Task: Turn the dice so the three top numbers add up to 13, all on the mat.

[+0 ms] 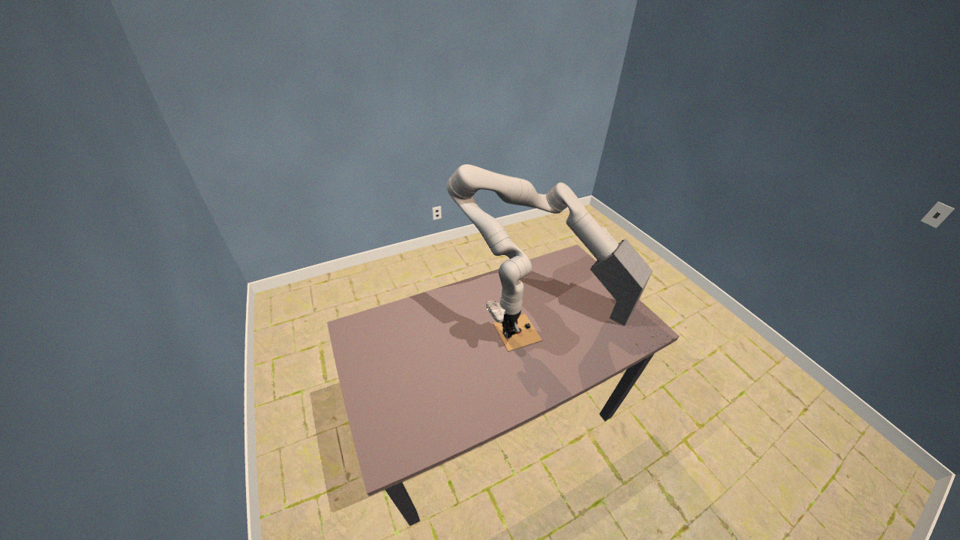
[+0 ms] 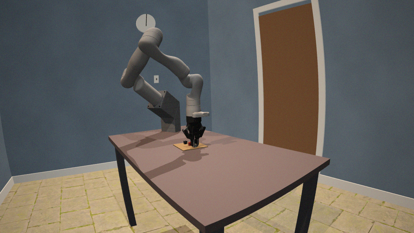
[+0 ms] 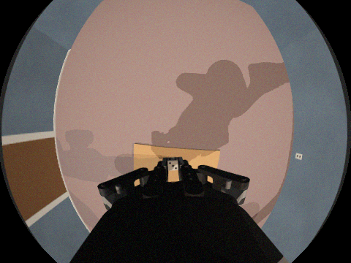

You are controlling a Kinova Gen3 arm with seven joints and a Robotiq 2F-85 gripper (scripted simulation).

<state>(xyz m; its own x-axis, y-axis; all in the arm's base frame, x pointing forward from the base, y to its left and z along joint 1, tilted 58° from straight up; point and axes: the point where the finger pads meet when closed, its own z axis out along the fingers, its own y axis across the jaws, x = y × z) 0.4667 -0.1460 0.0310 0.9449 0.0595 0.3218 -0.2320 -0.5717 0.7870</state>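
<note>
Right now my hand is 50 mm past the red die, 10 mm to the right of it and 10 mm above it. Also, from my hand: tan mat (50 mm behind, 10 mm to the left, 20 mm below).
</note>
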